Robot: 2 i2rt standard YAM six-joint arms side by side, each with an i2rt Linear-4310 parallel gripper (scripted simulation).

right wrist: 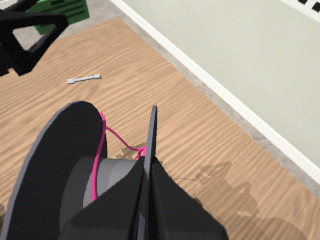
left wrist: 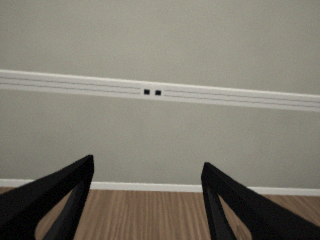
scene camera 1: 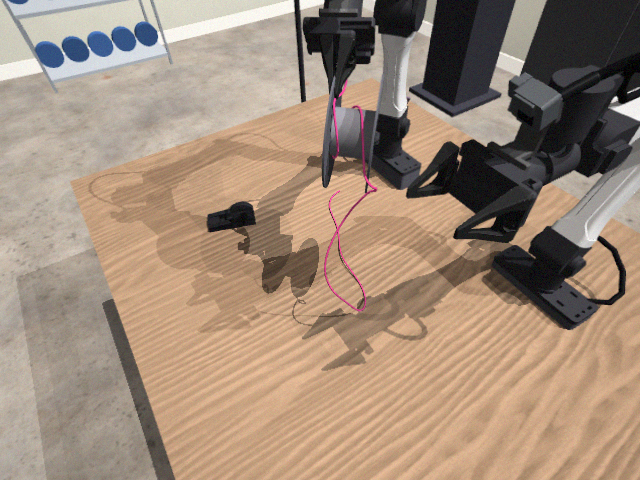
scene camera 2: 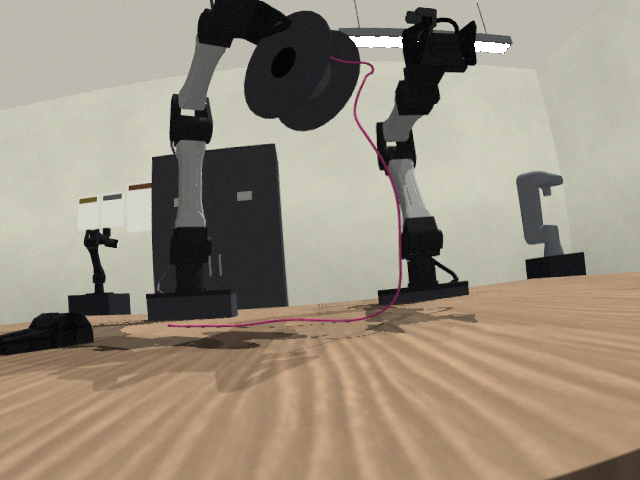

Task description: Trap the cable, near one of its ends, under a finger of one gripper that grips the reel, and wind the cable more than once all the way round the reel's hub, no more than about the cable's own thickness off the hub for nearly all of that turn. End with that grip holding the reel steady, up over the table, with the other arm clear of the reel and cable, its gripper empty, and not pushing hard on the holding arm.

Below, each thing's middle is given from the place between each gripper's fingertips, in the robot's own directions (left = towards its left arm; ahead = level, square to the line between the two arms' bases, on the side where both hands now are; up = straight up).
I see the dark grey reel (scene camera 2: 286,68) 70 mm below my right hand (scene camera 1: 333,97), 30 mm behind it and 10 mm to the left of it. Round my right hand: small black device (scene camera 1: 240,214) 430 mm below, 310 mm to the right, 120 mm ahead.
Now: the dark grey reel 6 cm behind my left hand (scene camera 1: 429,212), 24 cm to the right of it and 5 cm below it. Round my left hand: small black device: 9 cm ahead, 56 cm to the right, 41 cm below.
